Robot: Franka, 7 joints.
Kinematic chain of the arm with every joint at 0, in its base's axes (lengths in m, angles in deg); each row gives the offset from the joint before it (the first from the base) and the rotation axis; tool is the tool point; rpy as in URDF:
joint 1: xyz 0 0 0.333 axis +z
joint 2: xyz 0 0 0 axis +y
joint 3: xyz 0 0 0.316 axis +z
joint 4: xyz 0.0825 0 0 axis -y
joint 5: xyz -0.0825 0 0.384 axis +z
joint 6: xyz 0 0 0 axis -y
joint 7: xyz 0.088 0 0 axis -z
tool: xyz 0 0 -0.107 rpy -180 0 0
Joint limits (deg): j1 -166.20..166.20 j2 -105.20..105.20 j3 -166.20..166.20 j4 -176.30..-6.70 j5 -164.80..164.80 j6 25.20..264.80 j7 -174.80..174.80
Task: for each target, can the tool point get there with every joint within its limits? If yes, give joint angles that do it. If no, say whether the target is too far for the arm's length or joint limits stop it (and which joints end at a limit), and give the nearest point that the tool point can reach.
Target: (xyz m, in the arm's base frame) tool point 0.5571 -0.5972 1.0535
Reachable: no: too far | nearest point 0.4388 -0.4704 0.9005 | short by 0.231 m
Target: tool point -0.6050 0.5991 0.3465
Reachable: yes | joints 129.32 70.02 24.88 -34.31 -119.77 123.08 8.04
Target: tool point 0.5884 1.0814 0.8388
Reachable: no: too far | nearest point 0.3793 0.6970 0.6590 | short by 0.473 m
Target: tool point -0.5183 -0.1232 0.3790
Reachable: yes | joints 104.57 39.22 88.27 -134.93 -41.53 164.03 14.56
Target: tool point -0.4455 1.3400 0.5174
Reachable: no: too far | nearest point -0.2684 0.8072 0.4441 | short by 0.566 m
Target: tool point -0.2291 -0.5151 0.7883
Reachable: yes | joints 80.36 -80.64 40.19 -63.61 65.36 229.99 -65.30
